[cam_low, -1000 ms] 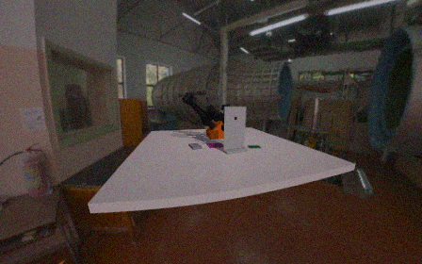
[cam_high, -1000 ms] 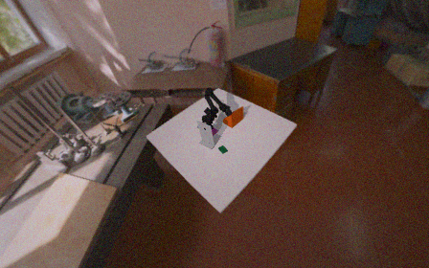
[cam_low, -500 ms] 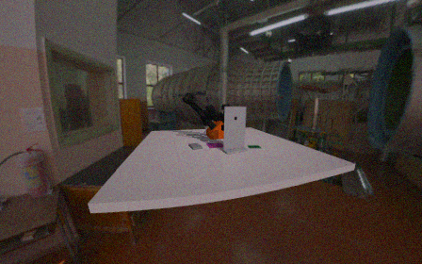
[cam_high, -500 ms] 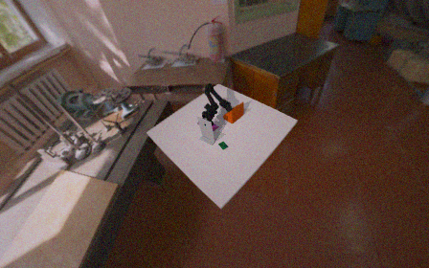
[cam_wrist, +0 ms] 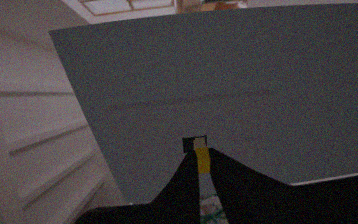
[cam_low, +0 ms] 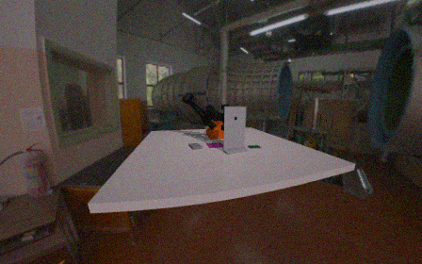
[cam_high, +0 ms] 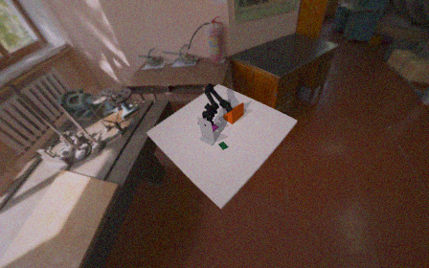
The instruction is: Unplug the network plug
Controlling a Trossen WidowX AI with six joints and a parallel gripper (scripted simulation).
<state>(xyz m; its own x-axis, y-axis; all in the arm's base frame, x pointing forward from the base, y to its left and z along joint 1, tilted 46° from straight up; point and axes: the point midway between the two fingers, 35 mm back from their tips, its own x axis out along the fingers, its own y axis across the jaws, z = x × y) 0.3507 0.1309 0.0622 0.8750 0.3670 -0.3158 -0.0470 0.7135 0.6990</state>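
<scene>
My gripper tip is now 22 cm above the magenta square, 11 cm past it and 10 cm to the left of it. Also, from my gripper tip: grey upright panel: 8 cm below, 3 cm ahead, 1 cm to the left; then network plug: 1 cm ahead; then green square: 22 cm below, 18 cm to the left, 3 cm behind.
</scene>
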